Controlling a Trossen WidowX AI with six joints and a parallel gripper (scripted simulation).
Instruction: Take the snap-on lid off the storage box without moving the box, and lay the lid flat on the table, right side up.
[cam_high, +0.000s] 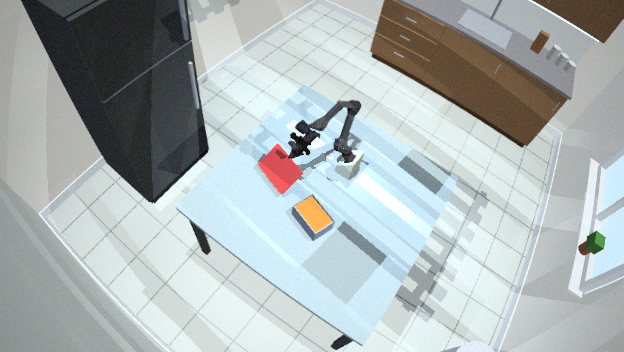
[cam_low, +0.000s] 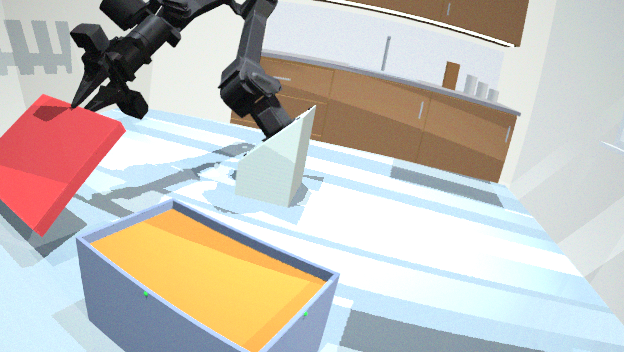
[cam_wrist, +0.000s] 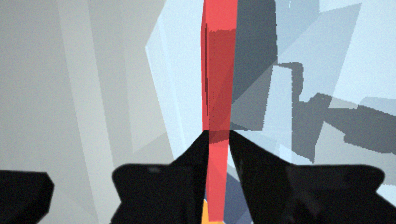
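The red lid lies 6 cm ahead of my gripper tip, 3 cm to the right of it and 5 cm below it. Round my gripper tip: storage box: 20 cm ahead, 28 cm to the left, 10 cm below.
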